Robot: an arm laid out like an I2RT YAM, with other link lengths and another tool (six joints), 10 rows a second.
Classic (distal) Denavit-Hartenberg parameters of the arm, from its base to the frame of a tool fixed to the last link. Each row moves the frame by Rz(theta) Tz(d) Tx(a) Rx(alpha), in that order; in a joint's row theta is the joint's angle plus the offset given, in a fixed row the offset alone. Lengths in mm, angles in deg.
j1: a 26.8, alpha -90, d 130.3, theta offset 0
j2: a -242.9, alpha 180, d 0, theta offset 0
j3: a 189.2, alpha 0, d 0, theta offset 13.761
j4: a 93.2, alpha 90, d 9, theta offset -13.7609
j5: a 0, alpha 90, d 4, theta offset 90
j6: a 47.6, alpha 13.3, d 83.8, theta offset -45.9
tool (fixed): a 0, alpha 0, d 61.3, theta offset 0
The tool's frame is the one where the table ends.
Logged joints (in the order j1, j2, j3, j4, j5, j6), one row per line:
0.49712 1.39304 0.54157 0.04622 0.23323 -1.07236
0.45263 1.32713 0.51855 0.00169 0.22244 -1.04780
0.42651 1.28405 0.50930 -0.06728 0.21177 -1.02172
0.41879 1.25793 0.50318 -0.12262 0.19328 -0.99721
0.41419 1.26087 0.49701 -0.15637 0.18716 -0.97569
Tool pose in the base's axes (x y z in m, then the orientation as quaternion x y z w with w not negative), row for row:
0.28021 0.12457 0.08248 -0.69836 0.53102 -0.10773 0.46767
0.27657 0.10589 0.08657 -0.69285 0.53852 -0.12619 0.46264
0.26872 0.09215 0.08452 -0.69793 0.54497 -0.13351 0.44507
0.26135 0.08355 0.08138 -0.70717 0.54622 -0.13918 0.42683
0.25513 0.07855 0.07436 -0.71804 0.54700 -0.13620 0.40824
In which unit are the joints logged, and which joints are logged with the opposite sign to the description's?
The joints are logged in radians. Opposite sign: j5, j6.
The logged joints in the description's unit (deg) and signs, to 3 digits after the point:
28.483 79.815 31.030 2.648 -13.363 61.442
25.934 76.039 29.711 0.097 -12.745 60.035
24.437 73.571 29.181 -3.855 -12.134 58.540
23.995 72.074 28.830 -7.026 -11.074 57.136
23.731 72.243 28.477 -8.959 -10.723 55.903

